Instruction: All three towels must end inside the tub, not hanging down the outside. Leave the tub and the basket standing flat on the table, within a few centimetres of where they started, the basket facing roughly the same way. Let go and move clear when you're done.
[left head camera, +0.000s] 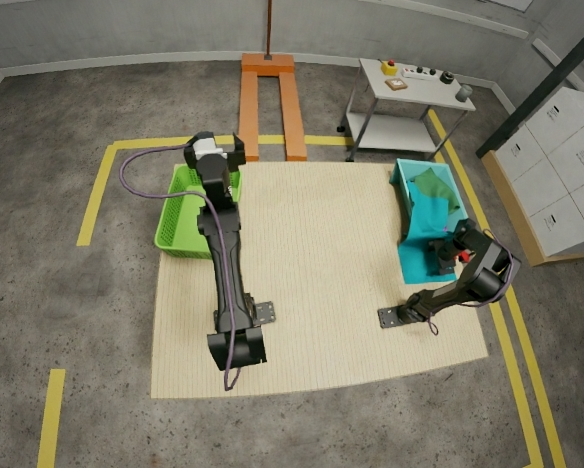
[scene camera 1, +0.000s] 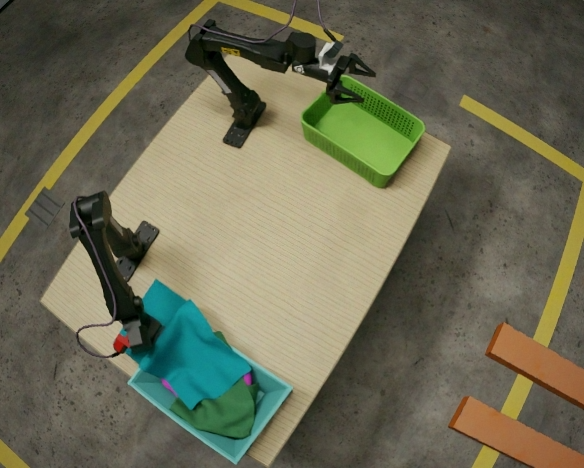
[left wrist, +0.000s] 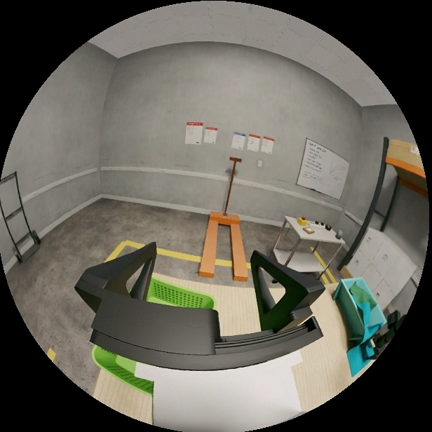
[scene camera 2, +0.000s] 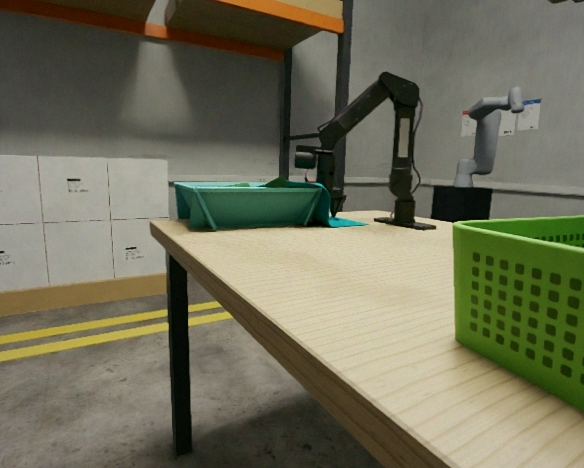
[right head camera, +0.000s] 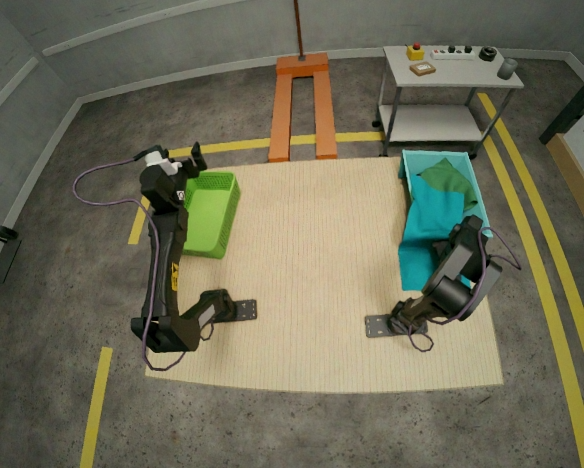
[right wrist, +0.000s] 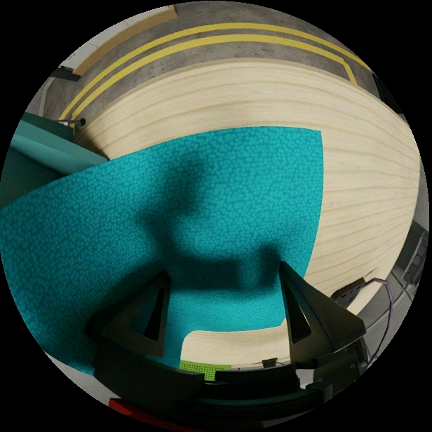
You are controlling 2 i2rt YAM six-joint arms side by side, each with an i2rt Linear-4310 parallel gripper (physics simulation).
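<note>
The teal towel (left head camera: 429,210) (right head camera: 435,210) (scene camera 1: 200,350) (right wrist: 240,175) lies partly in the tub (scene camera 1: 275,392) (scene camera 2: 255,207), drapes over its near end in the head views and spreads flat on the table. The green towel (left head camera: 435,187) (right head camera: 450,182) (scene camera 1: 225,412) lies in the tub. Bits of a magenta towel (scene camera 1: 248,378) show beneath. My right gripper (scene camera 2: 336,214) (right wrist: 220,273) is open, pointing down low over the teal towel's table part; whether its tips touch cannot be told. My left gripper (scene camera 1: 368,87) (left wrist: 205,252) is open and empty above the green basket (right head camera: 210,220) (scene camera 1: 350,157) (scene camera 2: 520,300).
The tub and basket stand flat on the wooden table (left head camera: 320,225) (scene camera 1: 280,240), at opposite sides. An orange pallet jack (left head camera: 249,115) and a grey cart (left head camera: 420,97) stand on the floor behind the table in the left head view.
</note>
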